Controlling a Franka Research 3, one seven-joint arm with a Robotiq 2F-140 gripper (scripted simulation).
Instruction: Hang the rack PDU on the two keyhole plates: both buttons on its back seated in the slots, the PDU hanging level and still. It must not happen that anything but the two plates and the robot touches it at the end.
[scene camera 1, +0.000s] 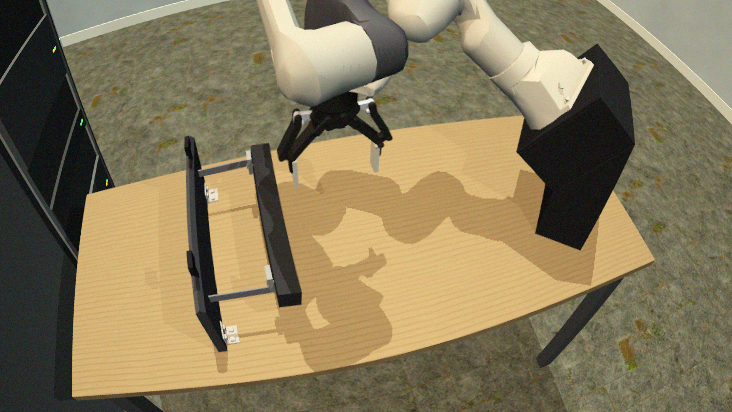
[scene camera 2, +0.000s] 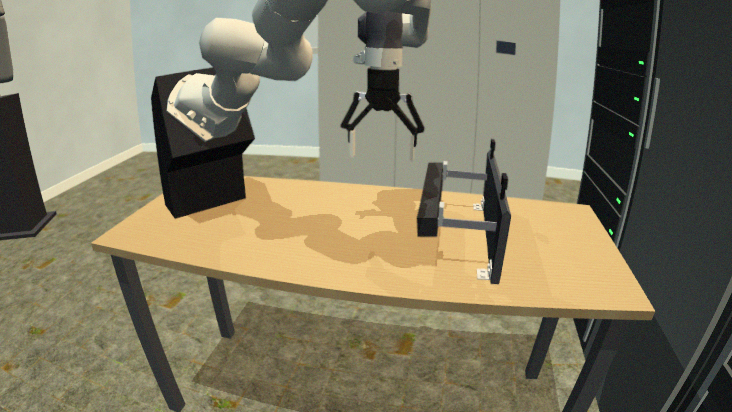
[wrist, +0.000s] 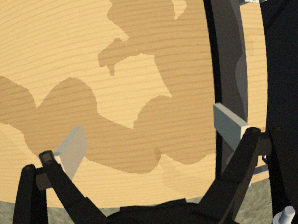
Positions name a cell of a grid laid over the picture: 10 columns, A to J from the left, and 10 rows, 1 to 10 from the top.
My gripper (scene camera 1: E5) is 0.93 m from the lens. A rack PDU (scene camera 1: D7): 0.89 m from the lens.
